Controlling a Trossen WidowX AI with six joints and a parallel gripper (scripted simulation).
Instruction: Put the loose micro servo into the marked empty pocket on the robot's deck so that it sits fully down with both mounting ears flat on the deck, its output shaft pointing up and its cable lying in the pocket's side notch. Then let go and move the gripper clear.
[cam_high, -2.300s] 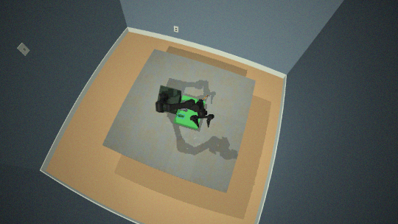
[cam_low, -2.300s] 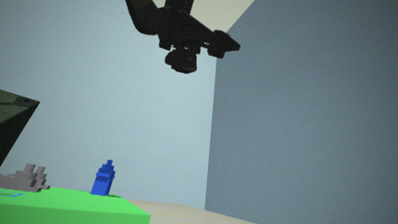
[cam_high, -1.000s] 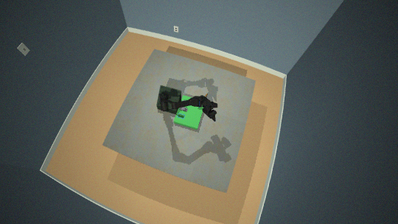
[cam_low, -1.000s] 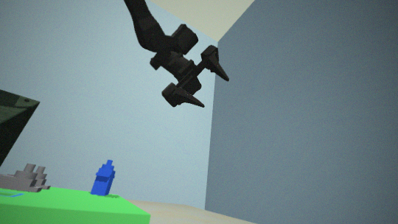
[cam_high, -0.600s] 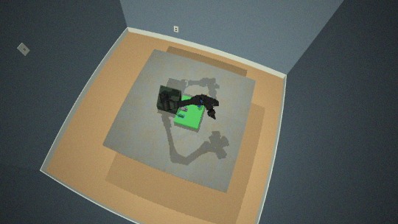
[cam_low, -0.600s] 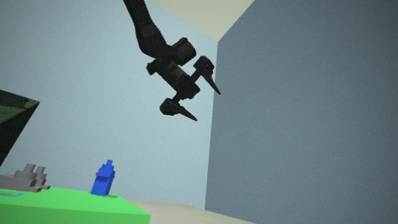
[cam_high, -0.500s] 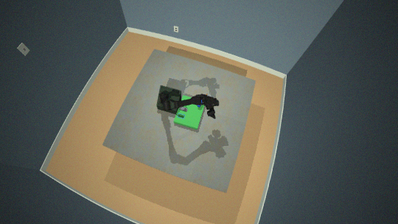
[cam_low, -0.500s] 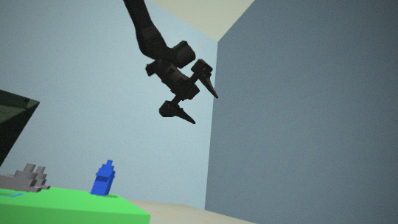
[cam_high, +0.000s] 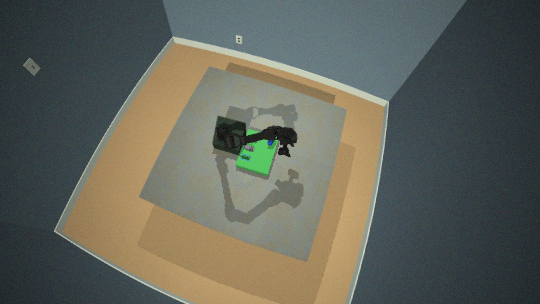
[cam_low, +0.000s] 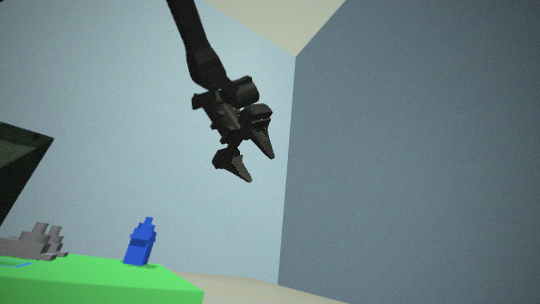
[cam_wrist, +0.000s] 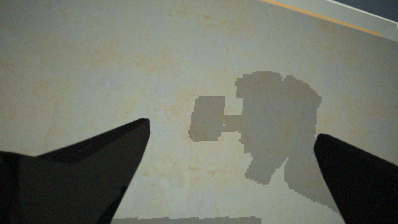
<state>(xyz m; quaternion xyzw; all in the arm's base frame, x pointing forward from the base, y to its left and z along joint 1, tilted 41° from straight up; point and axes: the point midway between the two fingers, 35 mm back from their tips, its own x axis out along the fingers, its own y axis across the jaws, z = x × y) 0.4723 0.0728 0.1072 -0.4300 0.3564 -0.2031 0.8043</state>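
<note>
The green deck lies 22 cm below my gripper tip, 19 cm behind it and 1 cm to the left of it.
</note>
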